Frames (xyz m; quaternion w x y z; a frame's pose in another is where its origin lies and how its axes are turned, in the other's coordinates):
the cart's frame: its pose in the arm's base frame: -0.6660 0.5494 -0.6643 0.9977 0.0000 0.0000 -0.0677
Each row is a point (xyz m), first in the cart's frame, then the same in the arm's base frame.
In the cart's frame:
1: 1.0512 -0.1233 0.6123
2: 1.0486 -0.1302 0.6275
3: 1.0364 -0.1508 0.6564
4: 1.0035 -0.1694 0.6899
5: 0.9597 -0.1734 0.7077
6: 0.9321 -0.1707 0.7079
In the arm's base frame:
1: 0.3589 0.2852 -0.0520
2: 0.3554 0.2787 -0.0368
3: 0.3405 0.2600 -0.0079
4: 0.3054 0.2460 0.0256
5: 0.2615 0.2479 0.0434
6: 0.2345 0.2543 0.0436

